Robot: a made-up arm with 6 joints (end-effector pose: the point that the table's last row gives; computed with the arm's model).
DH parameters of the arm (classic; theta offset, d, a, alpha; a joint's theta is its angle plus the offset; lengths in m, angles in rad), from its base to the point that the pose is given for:
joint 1: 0 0.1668 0 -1.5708
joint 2: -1.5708 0 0.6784 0
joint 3: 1.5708 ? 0 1.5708
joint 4: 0 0.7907 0 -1.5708
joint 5: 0 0 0 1.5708
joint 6: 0 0.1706 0 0
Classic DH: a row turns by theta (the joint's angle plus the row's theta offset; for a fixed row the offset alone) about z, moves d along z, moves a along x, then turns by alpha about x.
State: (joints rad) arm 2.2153 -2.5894 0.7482 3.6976 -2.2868 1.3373
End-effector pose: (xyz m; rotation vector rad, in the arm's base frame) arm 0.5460 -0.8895 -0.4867 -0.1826 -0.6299 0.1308
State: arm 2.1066 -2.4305 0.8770 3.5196 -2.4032 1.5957
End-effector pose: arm 0.5021 -0.9874 -0.2290 -0.7254 -0.5609 0.3668
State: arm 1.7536 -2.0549 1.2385 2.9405 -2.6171 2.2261
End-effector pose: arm 0.1712 -0.9972 0.3524 -1.7326 0.6580 0.6247
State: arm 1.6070 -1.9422 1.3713 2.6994 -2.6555 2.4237
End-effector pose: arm 0.0373 -0.9166 0.4979 -1.7044 1.3303 0.5463
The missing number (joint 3, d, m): 0.03
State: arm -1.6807 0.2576 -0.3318 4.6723 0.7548 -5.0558
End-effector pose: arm -0.0973 -0.0902 1.7349 0.6406 -0.6358 -1.9204
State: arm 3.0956 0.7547 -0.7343 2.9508 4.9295 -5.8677
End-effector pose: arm -0.6444 0.0313 1.4849 -0.4375 -1.3038 0.1470
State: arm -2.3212 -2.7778 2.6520 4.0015 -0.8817 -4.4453
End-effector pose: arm 0.2783 0.1082 0.4356 -0.0354 1.1218 -2.6043
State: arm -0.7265 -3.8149 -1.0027 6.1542 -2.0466 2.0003
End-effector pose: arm 0.8670 -0.7042 -0.1392 -0.6370 0.0068 1.2580
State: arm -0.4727 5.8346 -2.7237 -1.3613 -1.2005 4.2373
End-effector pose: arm -0.1247 0.2722 -0.0729 -2.0104 0.1880 -0.7864
